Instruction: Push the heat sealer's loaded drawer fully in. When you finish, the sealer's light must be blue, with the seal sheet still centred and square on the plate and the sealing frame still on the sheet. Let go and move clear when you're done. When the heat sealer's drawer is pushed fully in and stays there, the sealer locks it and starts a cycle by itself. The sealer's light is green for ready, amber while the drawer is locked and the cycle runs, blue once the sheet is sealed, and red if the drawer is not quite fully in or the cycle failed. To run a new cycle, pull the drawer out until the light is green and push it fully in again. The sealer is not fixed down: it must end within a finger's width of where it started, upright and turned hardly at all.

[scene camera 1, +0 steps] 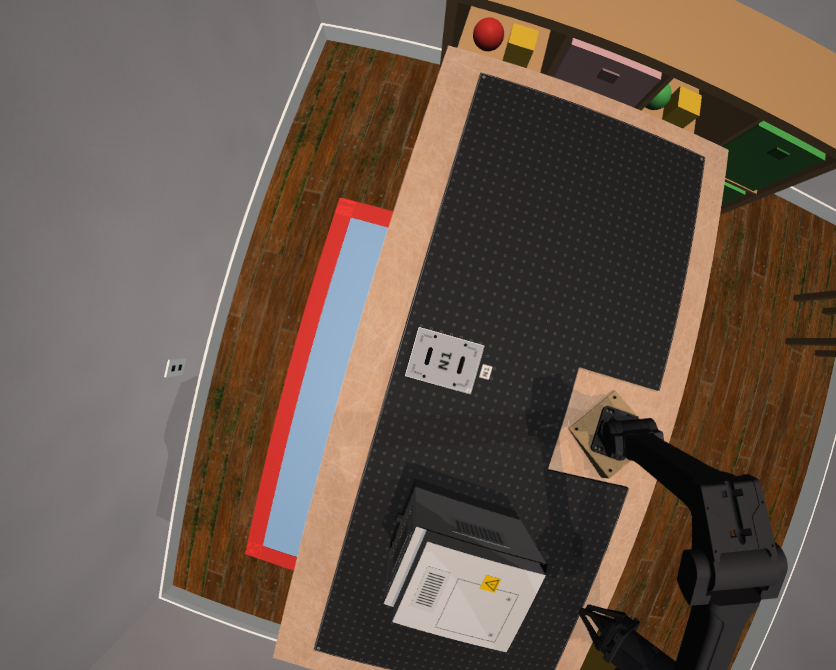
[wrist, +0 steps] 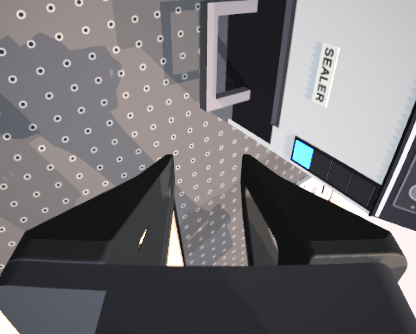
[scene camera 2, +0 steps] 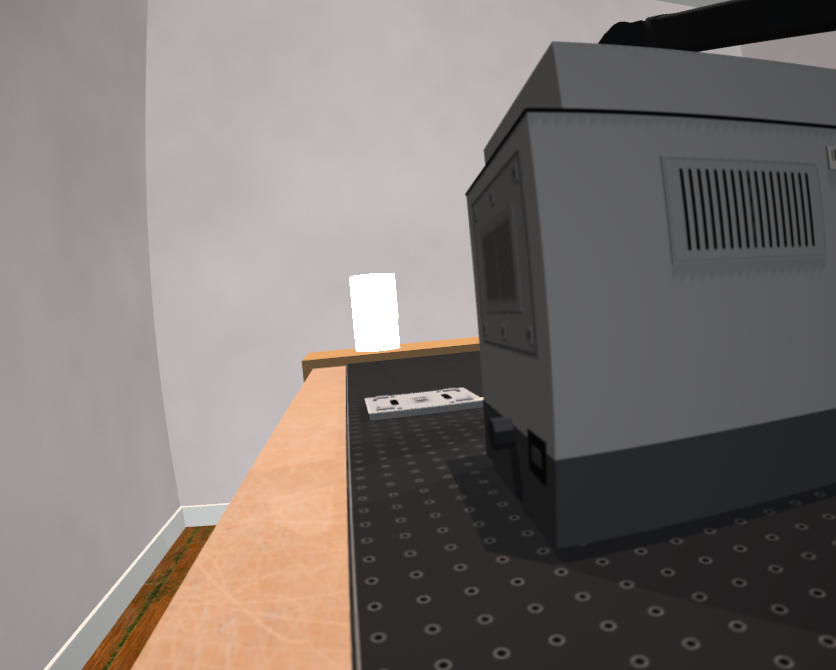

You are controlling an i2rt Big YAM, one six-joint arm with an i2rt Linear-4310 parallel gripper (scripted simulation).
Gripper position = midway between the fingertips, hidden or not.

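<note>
The gripper [scene camera 1: 583, 608] is visible, and in the wrist view [wrist: 207, 167] as well. A heat sealer [scene camera 2: 646, 240] is visible too; the sealer can also be seen in scene camera 1 [scene camera 1: 462, 568] and in the wrist view [wrist: 339, 116].
</note>
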